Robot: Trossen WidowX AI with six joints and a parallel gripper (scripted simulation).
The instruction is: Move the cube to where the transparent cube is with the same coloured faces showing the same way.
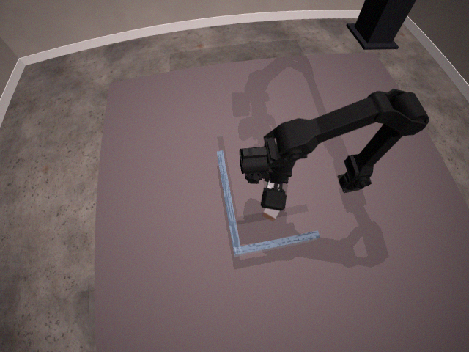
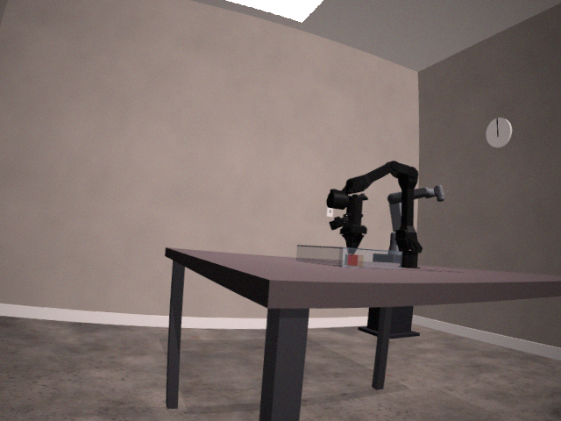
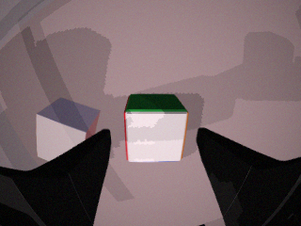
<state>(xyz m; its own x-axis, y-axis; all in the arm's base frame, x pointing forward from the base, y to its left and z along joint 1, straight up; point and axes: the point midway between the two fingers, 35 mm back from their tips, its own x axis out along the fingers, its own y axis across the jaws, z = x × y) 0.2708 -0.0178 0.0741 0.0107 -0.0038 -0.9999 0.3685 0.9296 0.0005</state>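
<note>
Right now my hand is 70 mm to the right of the transparent cube, 50 mm above it and 20 mm short of it.
</note>
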